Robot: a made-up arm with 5 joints.
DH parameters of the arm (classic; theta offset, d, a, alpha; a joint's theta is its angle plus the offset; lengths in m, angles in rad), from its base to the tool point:
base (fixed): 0 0 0.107 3.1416
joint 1: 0 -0.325 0.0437 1.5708
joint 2: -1.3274 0 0.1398 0
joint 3: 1.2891 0 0.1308 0
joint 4: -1.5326 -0.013 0 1.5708
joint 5: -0.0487 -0.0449 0 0
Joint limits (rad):
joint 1: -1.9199..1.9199
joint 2: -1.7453..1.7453
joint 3: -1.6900..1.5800
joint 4: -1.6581..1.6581
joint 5: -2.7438..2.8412
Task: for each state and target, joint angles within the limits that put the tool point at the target. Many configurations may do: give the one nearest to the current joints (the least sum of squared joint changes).
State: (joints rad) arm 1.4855 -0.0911 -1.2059 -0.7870 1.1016
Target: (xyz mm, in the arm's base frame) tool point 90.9 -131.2 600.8
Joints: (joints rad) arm 1.5944 0.2176 -1.3034 -1.2423 1.1016
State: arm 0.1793 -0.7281 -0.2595 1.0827 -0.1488
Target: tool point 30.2 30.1 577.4
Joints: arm 0.5318 -1.1090 -0.7545 0.8512 -0.1488
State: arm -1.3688 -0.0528 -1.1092 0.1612 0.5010
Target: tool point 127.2 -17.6 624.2
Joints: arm -1.9183 -0.6760 -1.0169 0.4016 0.5010
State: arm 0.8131 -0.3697 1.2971 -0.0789 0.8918
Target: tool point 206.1 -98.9 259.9
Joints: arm 0.6914 0.4186 1.1501 -0.0980 0.8918
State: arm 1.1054 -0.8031 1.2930 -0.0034 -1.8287
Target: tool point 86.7 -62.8 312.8
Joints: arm 1.6852 -0.9114 1.5800 0.8592 -1.8287
